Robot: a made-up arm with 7 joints. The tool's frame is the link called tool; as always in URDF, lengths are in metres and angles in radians. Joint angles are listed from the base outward.
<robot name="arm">
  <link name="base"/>
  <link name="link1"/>
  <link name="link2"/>
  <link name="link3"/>
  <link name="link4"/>
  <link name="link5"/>
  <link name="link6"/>
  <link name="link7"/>
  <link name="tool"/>
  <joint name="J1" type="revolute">
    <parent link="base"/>
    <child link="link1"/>
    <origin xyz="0 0.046 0" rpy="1.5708 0 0"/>
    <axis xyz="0 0 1"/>
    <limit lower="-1.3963" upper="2"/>
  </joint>
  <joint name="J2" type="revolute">
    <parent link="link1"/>
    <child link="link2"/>
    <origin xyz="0 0 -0.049" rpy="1.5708 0 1.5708"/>
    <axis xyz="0 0 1"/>
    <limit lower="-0.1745" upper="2"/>
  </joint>
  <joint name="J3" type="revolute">
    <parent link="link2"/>
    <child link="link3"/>
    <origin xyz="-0.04 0 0" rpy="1.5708 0 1.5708"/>
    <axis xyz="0 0 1"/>
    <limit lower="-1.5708" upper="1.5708"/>
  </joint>
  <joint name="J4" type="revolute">
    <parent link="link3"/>
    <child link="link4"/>
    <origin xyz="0 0 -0.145" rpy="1.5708 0 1.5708"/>
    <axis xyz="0 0 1"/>
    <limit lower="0" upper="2.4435"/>
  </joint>
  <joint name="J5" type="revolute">
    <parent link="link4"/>
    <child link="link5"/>
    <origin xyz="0 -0.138 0" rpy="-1.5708 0 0"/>
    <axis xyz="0 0 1"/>
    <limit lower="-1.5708" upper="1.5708"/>
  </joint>
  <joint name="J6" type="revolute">
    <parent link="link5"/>
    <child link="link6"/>
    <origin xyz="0 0 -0.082" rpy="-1.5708 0 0"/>
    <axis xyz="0 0 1"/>
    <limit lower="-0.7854" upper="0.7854"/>
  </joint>
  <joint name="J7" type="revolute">
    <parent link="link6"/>
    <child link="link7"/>
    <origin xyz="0 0 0" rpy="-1.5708 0 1.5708"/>
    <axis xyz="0 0 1"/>
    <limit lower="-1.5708" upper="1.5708"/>
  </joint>
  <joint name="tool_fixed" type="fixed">
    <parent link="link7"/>
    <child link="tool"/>
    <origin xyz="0 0 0" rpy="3.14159 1.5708 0"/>
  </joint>
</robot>
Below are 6 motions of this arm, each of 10 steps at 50 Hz.
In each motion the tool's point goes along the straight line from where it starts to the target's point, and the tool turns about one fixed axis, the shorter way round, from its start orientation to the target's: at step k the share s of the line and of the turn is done. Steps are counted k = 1, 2, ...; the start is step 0. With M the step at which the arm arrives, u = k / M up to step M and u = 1 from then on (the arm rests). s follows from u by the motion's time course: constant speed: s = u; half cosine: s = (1 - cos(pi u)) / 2; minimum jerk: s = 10 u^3 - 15 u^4 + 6 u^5.
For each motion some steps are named. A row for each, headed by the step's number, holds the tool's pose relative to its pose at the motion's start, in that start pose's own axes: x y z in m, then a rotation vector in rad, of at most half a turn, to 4 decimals.
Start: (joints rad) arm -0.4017 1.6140 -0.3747 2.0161 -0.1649 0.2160 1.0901
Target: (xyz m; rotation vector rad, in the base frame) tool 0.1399 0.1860 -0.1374 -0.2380 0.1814 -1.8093
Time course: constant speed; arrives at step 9
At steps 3, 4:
3: 0.0010 -0.0007 -0.0008 -0.0009 -0.0244 0.0106
4: 0.0014 -0.0009 -0.0011 -0.0012 -0.0326 0.0142

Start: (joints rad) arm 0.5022 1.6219 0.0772 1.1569 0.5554 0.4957 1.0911
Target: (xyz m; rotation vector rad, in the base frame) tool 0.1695 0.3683 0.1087 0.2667 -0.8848 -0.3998
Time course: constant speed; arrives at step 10
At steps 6, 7, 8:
6: -0.0049 -0.0018 -0.0079 0.0101 0.1221 0.0506
7: -0.0058 -0.0022 -0.0092 0.0118 0.1425 0.0590
8: -0.0066 -0.0025 -0.0105 0.0135 0.1628 0.0675

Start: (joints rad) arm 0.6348 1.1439 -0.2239 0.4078 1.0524 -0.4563 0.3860
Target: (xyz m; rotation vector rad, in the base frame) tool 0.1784 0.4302 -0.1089 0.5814 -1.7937 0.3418
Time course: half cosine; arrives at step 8
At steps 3, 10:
3: -0.0044 -0.0035 0.0017 0.0044 0.0005 0.0082
10: -0.0141 -0.0114 0.0057 0.0142 0.0017 0.0267

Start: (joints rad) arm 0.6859 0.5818 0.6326 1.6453 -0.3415 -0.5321 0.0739
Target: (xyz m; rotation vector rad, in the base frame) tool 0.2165 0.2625 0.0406 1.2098 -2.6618 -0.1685
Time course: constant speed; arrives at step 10
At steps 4, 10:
4: 0.0054 -0.0199 0.0028 0.0080 0.0049 0.1049
10: 0.0134 -0.0497 0.0070 0.0199 0.0122 0.2622

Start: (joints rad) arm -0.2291 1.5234 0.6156 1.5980 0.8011 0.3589 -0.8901
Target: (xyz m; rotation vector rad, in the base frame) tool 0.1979 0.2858 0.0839 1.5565 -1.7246 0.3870
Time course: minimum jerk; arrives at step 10
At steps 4, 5, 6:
4: 0.0011 0.0026 -0.0025 0.0289 -0.0360 -0.0065
5: 0.0017 0.0040 -0.0040 0.0456 -0.0566 -0.0102
6: 0.0023 0.0055 -0.0054 0.0622 -0.0773 -0.0139

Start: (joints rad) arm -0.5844 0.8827 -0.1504 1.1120 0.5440 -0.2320 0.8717
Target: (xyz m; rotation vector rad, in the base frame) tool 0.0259 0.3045 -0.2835 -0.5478 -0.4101 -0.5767
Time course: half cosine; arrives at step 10
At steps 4, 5, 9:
4: -0.0089 -0.0022 0.0033 -0.0254 0.0468 0.0176
5: -0.0128 -0.0032 0.0048 -0.0367 0.0677 0.0255
9: -0.0250 -0.0062 0.0093 -0.0717 0.1321 0.0497

